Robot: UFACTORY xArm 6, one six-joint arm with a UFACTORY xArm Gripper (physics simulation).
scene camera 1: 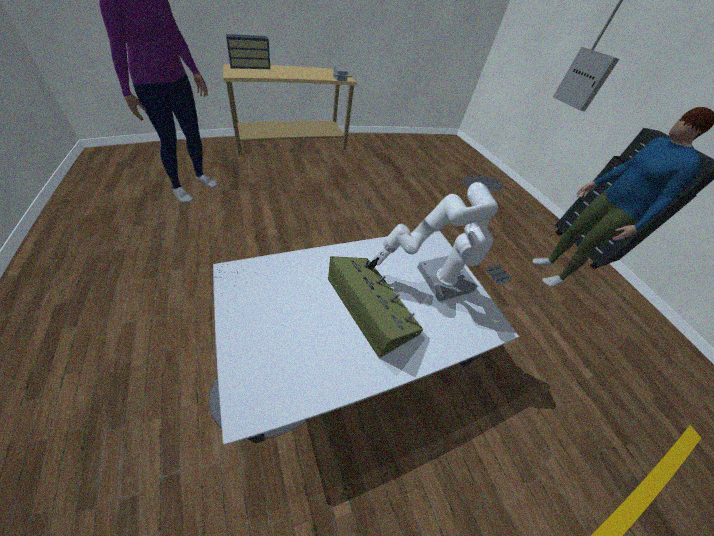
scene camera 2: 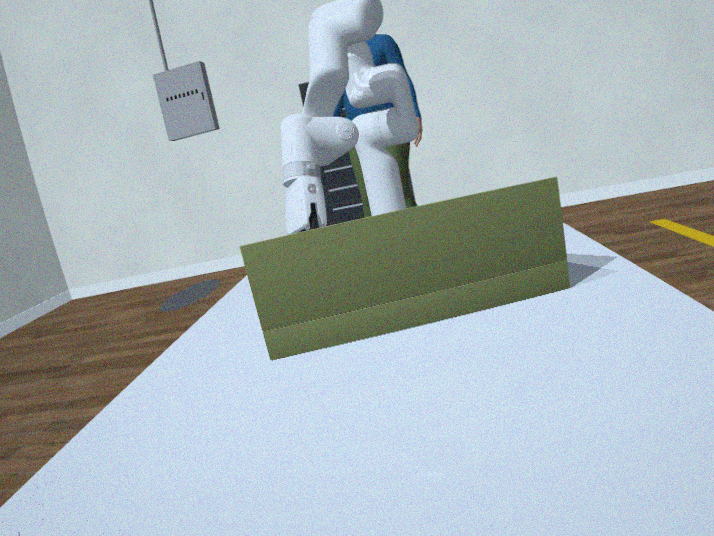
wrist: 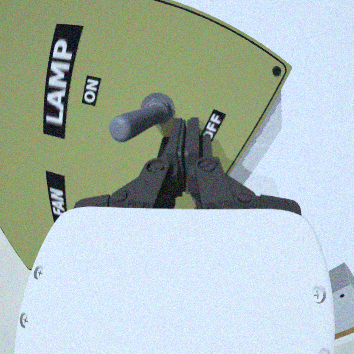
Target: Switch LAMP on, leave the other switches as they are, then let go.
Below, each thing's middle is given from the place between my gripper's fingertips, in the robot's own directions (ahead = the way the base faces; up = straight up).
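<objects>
Switch box (scene camera 2: 319,288): my gripper now 80 mm short of it, 170 mm to the right of it.
</objects>
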